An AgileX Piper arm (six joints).
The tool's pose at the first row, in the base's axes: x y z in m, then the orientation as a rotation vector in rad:
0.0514, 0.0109, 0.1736, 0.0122, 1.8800, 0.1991
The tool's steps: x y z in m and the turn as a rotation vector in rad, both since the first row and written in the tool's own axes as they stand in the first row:
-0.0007, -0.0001, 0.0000, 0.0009, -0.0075, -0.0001
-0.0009, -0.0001, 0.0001, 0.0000, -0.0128, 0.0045
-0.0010, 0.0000, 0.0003, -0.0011, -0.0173, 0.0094
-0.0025, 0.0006, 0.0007, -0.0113, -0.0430, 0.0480
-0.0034, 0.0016, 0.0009, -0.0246, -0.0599, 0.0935
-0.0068, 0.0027, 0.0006, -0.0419, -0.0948, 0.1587
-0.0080, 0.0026, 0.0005, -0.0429, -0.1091, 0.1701
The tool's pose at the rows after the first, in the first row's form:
0.0516, 0.0107, 0.1742, 0.0135, 1.8726, 0.1979
0.0518, 0.0107, 0.1744, 0.0177, 1.8674, 0.2017
0.0520, 0.0108, 0.1745, 0.0219, 1.8629, 0.2059
0.0528, 0.0113, 0.1758, 0.0535, 1.8368, 0.2406
0.0532, 0.0122, 0.1768, 0.0885, 1.8186, 0.2831
0.0539, 0.0129, 0.1802, 0.1403, 1.7806, 0.3411
0.0541, 0.0127, 0.1814, 0.1512, 1.7658, 0.3487

